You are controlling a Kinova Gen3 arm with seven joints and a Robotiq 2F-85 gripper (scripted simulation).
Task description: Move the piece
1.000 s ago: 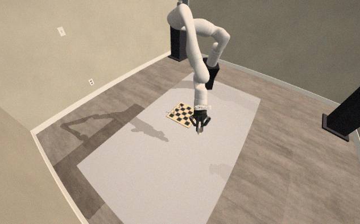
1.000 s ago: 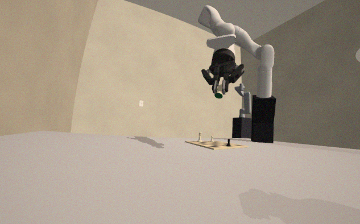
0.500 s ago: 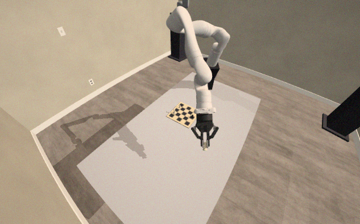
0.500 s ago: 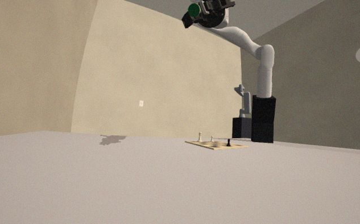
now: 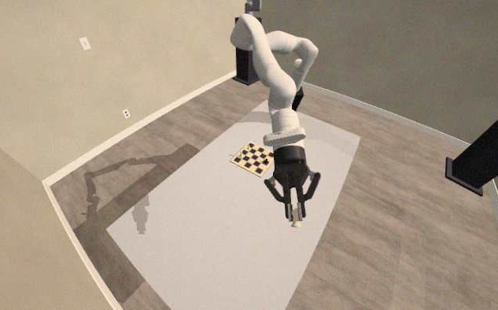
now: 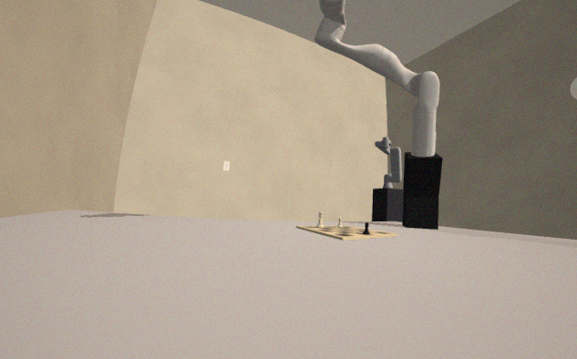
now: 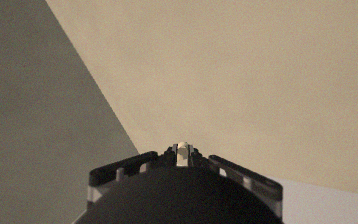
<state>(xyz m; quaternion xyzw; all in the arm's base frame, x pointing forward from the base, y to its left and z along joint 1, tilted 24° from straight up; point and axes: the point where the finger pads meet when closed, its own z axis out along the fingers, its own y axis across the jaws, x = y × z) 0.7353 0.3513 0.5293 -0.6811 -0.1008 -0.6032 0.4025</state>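
Right now the chessboard is 48 cm below my hand, 44 cm to the right of it and 40 cm behind it. Also, from my hand: black chess piece: 46 cm below, 42 cm behind, 37 cm to the right; then white chess piece: 1 cm to the left, 1 cm below, 1 cm ahead.
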